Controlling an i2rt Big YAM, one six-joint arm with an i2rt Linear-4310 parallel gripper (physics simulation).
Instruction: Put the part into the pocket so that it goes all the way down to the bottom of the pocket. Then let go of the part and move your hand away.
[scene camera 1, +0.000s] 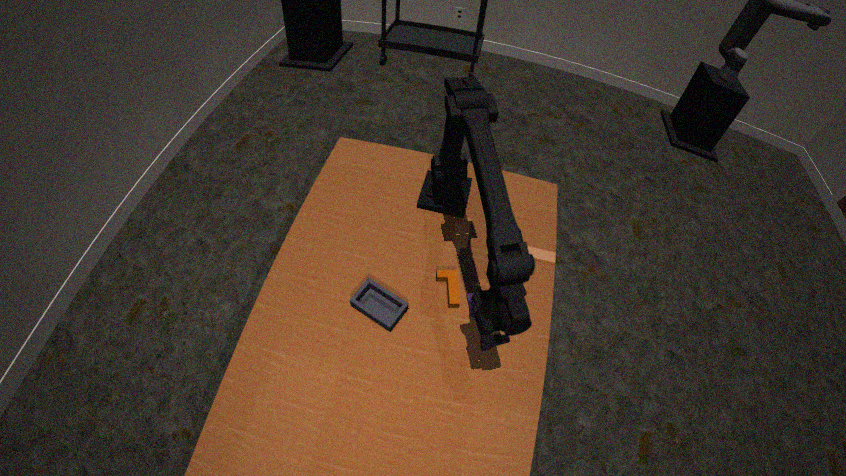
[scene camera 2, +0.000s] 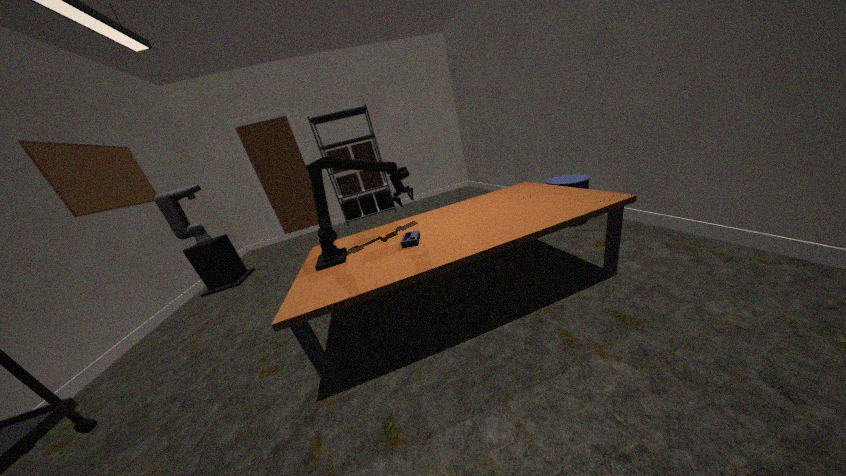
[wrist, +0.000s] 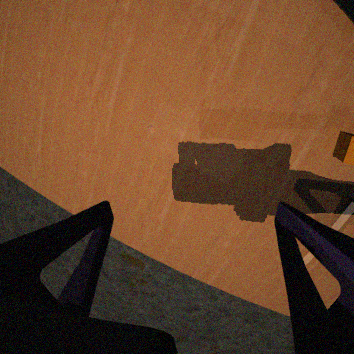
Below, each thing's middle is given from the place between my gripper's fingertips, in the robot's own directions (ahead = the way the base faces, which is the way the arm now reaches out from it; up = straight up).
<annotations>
I see my gripper 27 cm to the left of the blue-grey pocket block (scene camera 1: 374, 301), 14 cm above it and 7 cm past it.
</annotations>
